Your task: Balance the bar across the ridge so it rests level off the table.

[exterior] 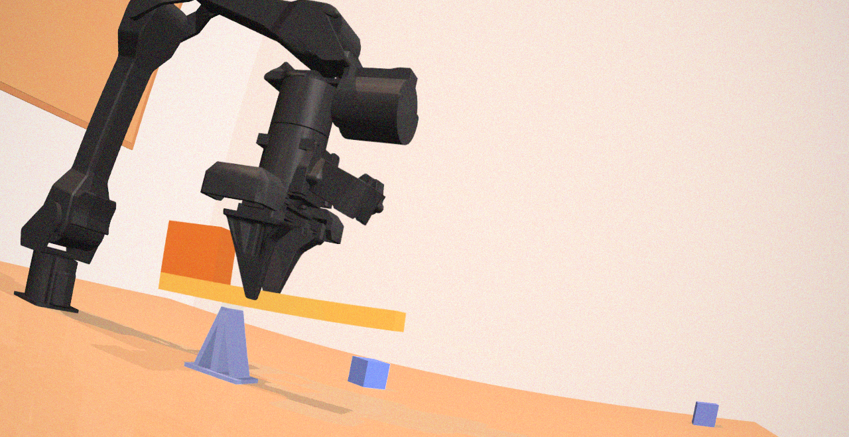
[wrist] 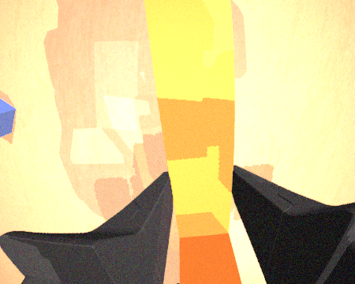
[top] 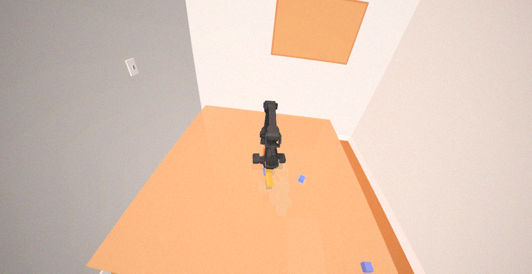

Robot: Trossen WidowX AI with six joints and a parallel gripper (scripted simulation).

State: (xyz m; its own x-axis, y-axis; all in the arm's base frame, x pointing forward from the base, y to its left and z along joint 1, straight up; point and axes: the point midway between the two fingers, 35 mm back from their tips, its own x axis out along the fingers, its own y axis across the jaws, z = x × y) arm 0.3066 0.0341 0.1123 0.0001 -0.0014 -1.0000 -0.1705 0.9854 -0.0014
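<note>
The blue ridge lies 4 cm below my gripper tip and 3 cm behind it. The rest, counted from my gripper tip: blue cube: 22 cm to the left, 6 cm below, 1 cm ahead.
</note>
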